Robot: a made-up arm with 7 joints.
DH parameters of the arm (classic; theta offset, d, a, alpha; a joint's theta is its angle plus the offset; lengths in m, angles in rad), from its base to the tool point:
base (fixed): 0 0.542 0.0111 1.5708
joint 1: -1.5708 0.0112 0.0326 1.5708
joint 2: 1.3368 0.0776 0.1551 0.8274
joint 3: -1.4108 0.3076 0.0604 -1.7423
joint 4: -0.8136 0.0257 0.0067 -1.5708
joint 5: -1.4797 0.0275 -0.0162 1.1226
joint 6: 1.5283 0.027 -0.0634 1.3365
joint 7: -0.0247 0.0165 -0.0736 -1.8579
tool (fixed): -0.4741 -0.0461 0 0
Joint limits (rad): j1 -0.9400..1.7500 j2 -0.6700..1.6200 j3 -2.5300..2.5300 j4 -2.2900..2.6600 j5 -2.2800..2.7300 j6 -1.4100..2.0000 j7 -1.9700..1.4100
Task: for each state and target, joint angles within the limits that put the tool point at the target. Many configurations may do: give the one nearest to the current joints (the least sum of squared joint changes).
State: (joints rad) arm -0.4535 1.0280 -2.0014 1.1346 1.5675 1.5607 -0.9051
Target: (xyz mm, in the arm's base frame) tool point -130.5 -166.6 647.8
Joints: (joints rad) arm -0.6517 1.0830 -2.0143 1.7625 1.6543 2.0000 -0.8571
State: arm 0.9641 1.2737 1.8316 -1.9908 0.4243 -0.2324 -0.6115
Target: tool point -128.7 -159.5 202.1
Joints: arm 1.5827 1.3329 2.1241 -2.2900 0.5694 -0.0978 -0.8852
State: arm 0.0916 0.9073 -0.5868 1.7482 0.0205 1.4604 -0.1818
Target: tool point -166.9 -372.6 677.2
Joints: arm -0.2034 1.2733 -0.4626 1.7778 -0.0753 1.3871 -0.2838
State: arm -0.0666 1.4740 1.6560 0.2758 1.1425 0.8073 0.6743
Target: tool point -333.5 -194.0 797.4
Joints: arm -0.1454 1.6200 1.9878 0.7411 0.8710 1.0988 0.6606
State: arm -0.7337 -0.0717 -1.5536 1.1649 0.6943 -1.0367 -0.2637
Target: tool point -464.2 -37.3 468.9
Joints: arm -0.5075 -0.3622 -1.3621 0.8989 0.5110 -1.3512 -0.1911
